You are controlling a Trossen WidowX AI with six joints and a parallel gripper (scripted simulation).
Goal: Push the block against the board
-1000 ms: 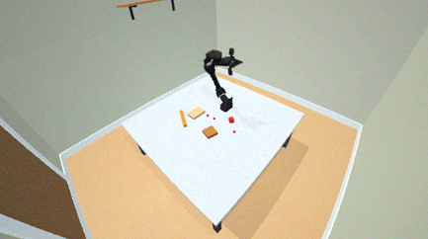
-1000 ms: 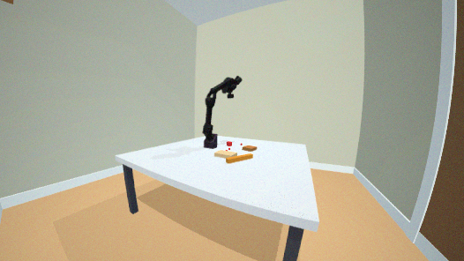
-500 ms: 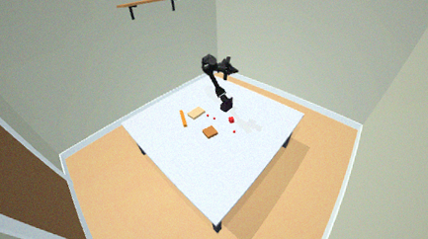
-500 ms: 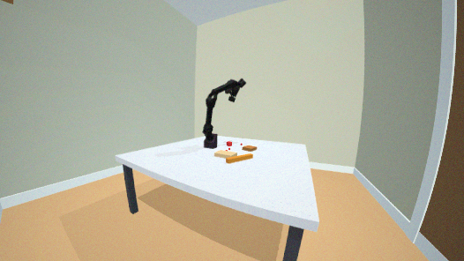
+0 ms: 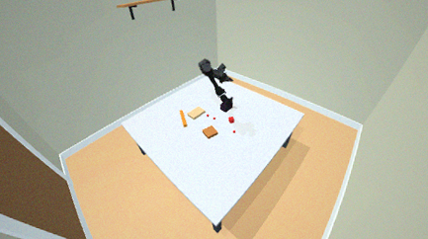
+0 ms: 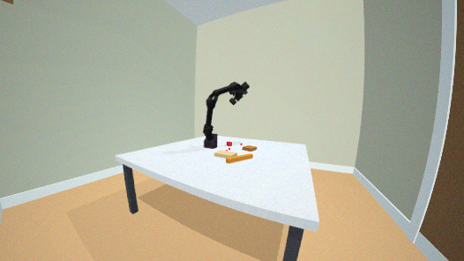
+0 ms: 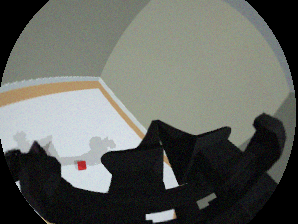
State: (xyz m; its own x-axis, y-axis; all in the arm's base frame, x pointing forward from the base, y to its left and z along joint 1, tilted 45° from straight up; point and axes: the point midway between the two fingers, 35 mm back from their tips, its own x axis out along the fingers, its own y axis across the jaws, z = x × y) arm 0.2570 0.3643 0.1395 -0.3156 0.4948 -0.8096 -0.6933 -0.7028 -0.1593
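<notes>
Now: the brown square block 16 cm ahead of my gripper tip, 12 cm to the right of it and 45 cm below it. The rest, counted from my gripper tip: long orange board (15 cm ahead, 44 cm to the right, 45 cm below); pale tan block (2 cm ahead, 39 cm to the right, 45 cm below).
</notes>
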